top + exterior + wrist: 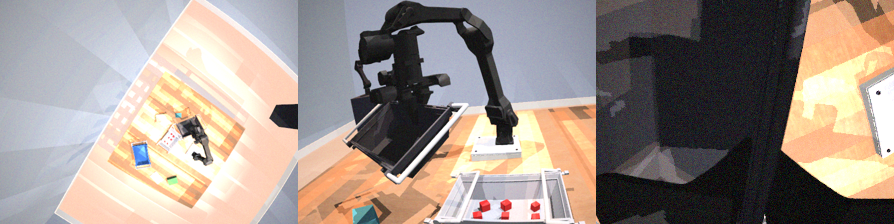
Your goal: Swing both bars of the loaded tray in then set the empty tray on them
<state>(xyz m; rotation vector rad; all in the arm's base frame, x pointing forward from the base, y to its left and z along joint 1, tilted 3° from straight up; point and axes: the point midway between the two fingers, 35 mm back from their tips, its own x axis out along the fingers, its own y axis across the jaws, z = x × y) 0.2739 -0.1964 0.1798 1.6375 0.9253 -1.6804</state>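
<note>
My gripper tip is now 60 mm short of the dark tray and 40 mm to the left of it. Round my gripper tip: cyan cube (180 mm ahead, 160 mm below, 90 mm to the right); then tan block (330 mm ahead, 150 mm below, 40 mm to the left); then green block (610 mm to the left, 230 mm behind, 160 mm below).
</note>
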